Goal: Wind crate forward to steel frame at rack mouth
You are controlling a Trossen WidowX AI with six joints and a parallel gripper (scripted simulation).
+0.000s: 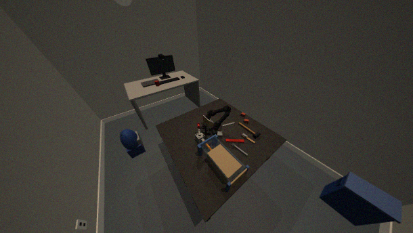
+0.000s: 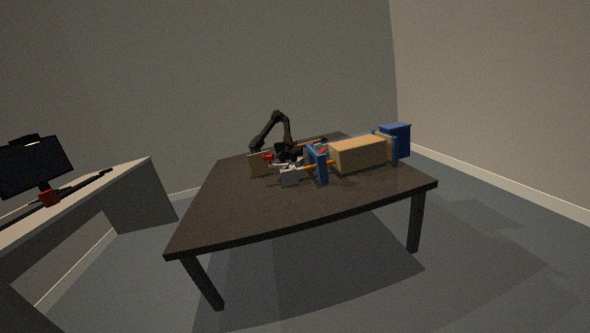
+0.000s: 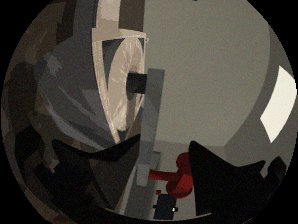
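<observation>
The winch handle lies 10 mm behind my gripper tip, 10 mm to the left of it and 10 mm below it. From my gripper tip the other things lie so: red knob: 40 mm behind, 20 mm to the left, 20 mm above; then grey hand winch: 40 mm ahead, 30 mm to the right, 90 mm below; then blue frame: 210 mm ahead, 20 mm below.
</observation>
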